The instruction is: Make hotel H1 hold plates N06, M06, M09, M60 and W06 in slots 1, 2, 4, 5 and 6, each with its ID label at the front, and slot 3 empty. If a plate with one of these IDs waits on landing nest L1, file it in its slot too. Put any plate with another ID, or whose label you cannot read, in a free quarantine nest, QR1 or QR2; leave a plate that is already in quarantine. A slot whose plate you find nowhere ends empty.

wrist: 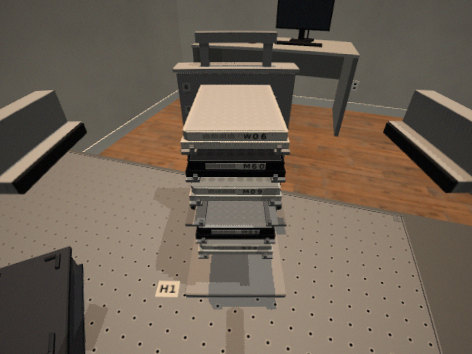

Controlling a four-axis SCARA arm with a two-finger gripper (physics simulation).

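My gripper [235, 108] is wide open and empty, its fingers at the left and right edges, level with the upper slots and wide of them. Hotel H1 [185, 68] stands ahead. White plate W06 [235, 107] lies in the top slot, label in front. Below it are dark plate M60 [225, 166] and light plate M09 [225, 191], labels in front. The level beneath, slot 3, shows no plate front. Under that are a black-fronted plate [235, 232] and, lowest, a pale plate [225, 248]; their front labels are too small to read surely. L1, QR1 and QR2 do not show.
A dark box-like unit [35, 300] stands at the lower left. The H1 tag [167, 289] lies on the perforated deck [345, 280], left of the hotel's base. A desk [325, 47] with a monitor [305, 15] stands behind, beyond the deck's far edge.
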